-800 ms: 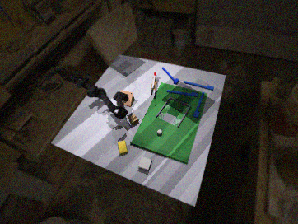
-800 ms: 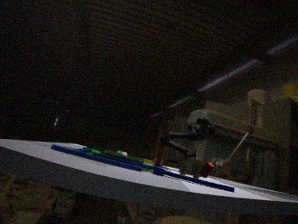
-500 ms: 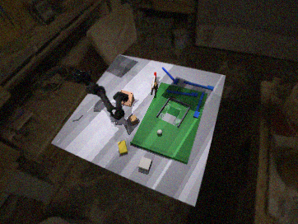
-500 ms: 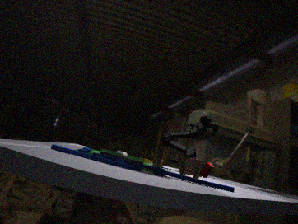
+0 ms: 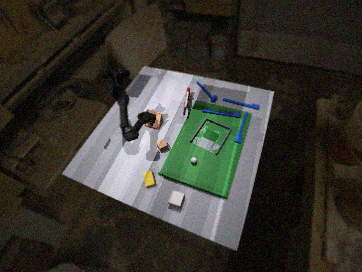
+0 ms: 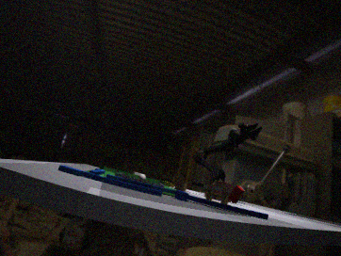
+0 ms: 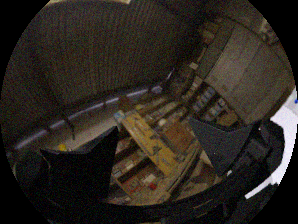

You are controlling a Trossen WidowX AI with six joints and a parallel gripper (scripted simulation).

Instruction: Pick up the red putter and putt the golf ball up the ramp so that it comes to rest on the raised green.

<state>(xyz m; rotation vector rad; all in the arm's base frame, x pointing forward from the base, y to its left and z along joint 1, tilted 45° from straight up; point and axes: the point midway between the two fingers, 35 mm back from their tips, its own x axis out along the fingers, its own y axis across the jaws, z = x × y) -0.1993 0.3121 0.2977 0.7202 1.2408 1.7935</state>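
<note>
My gripper tip is now 49 cm above the orange cube, 39 cm short of it and 22 cm to the left of it. Round my gripper tip: white golf ball 64 cm ahead, 50 cm below, 24 cm to the right; putter 47 cm below, 38 cm ahead, 23 cm to the left; yellow cube 51 cm below, 47 cm to the right, 41 cm ahead.
</note>
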